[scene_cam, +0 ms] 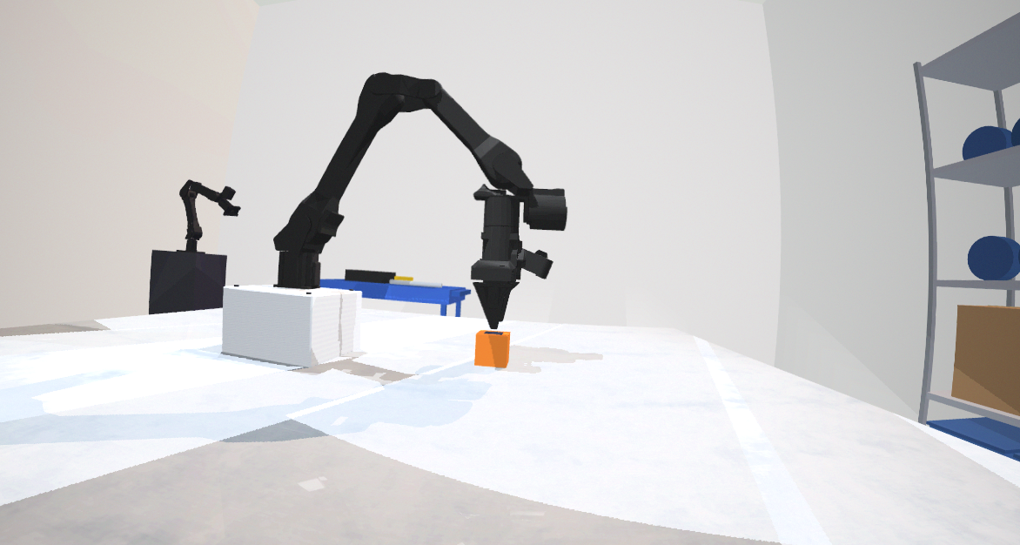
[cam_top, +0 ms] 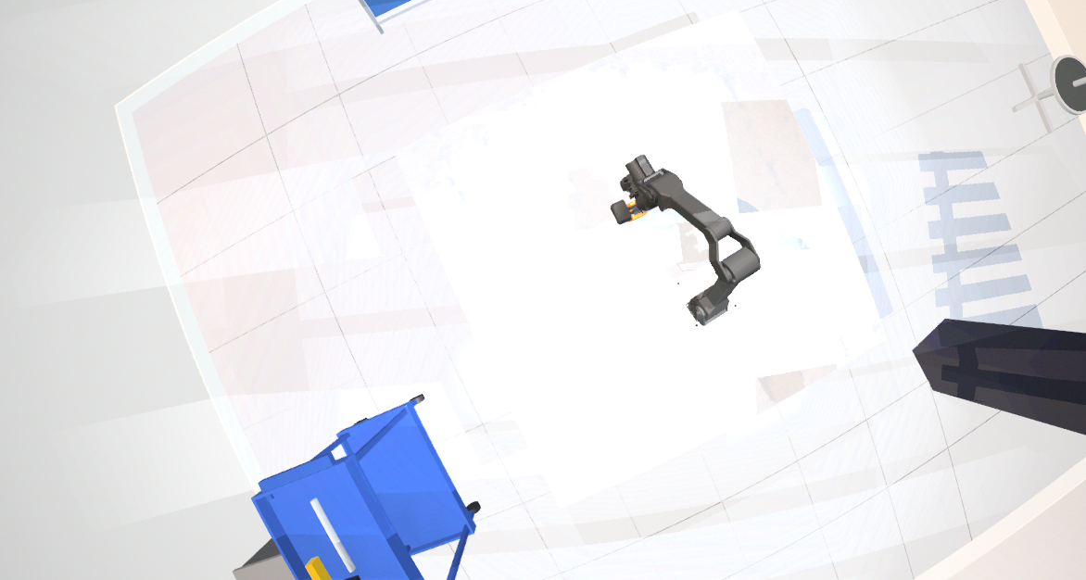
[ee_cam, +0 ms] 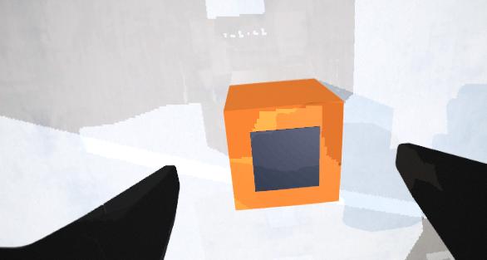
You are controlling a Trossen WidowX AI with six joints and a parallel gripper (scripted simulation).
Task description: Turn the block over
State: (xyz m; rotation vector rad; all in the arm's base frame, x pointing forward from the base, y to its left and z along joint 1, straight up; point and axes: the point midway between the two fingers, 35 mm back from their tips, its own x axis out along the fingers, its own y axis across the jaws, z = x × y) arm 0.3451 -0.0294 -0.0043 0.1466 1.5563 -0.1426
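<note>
My gripper tip is 30 mm above the block.
</note>
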